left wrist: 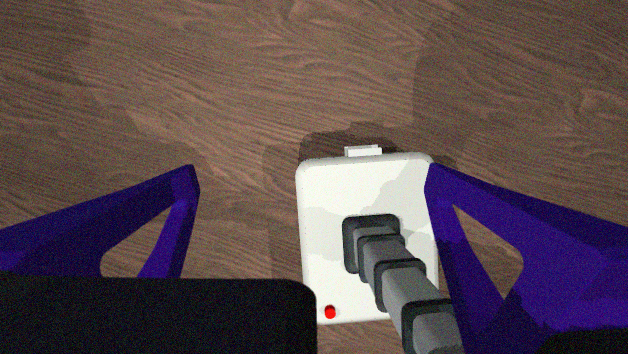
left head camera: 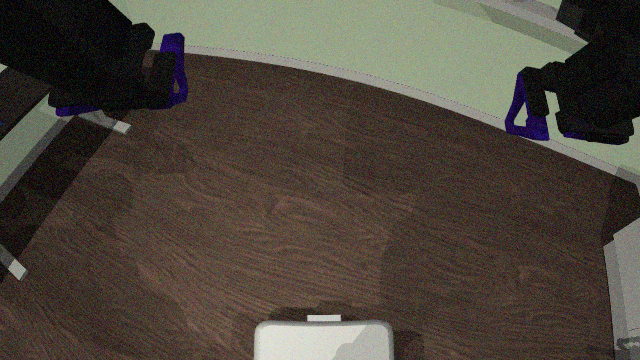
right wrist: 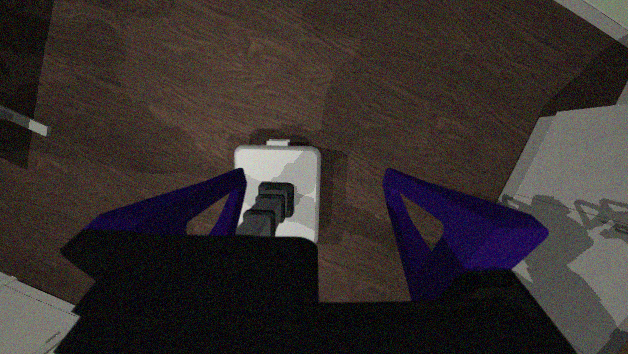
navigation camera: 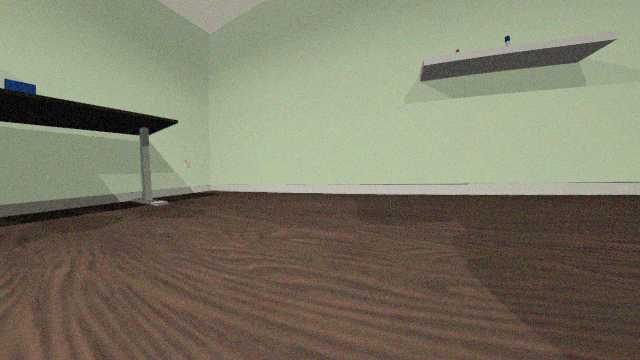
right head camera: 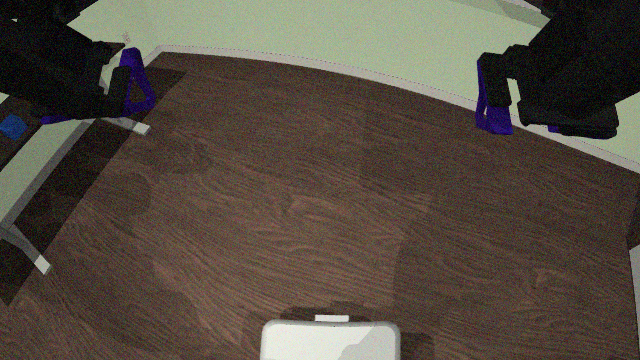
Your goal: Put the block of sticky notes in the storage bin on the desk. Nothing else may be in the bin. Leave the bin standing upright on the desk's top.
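Places are measured from the left arm's base along level axes (x left, y back, z up), in centimetres.
Pixels of known places: left gripper, fingertip midpoint: (left wrist: 311, 176) (left head camera: 148, 97) (right head camera: 124, 105); right gripper, fingertip midpoint: (left head camera: 536, 129) (right wrist: 314, 175) (right head camera: 514, 123).
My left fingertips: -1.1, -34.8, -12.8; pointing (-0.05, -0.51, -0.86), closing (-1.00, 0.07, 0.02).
For each thing: its top centre in the pictures, then the offset to it from my left fingertips, as dx, dy, dz. Level surfaces: height alone.
- small blue thing at its top centre: (right head camera: 8, 122) (navigation camera: 20, 86) +153.7, -60.2, -48.7
- floor at its surface level: dz -128.2
- wall shelf at its surface level: dz -33.2
- small blue-topped thing at its top centre: (navigation camera: 506, 36) -144.4, -108.5, -18.1
A dark desk (left head camera: 20, 95) (right head camera: 10, 147) (navigation camera: 75, 112) stands at the left. A small blue thing (right head camera: 13, 127) (navigation camera: 20, 86) is on its top; it is too small and cut off to tell whether it is the storage bin. No block of sticky notes can be made out. My left gripper (left head camera: 120, 106) (right head camera: 95, 114) (left wrist: 311, 176) is open and empty, at the upper left of both head views, with the desk beyond it. My right gripper (left head camera: 555, 135) (right head camera: 524, 128) (right wrist: 314, 175) is open and empty at the upper right, far from the desk.
The desk's grey leg (navigation camera: 145, 170) reaches the floor (navigation camera: 320, 280). A wall shelf (navigation camera: 500, 65) at the right bears a small blue-topped thing (navigation camera: 507, 39) and a tiny red one (navigation camera: 457, 51). A pale cabinet (left head camera: 630, 285) (right wrist: 575, 150) stands at the right. My white base (left head camera: 300, 345) (right head camera: 310, 345) is at the bottom.
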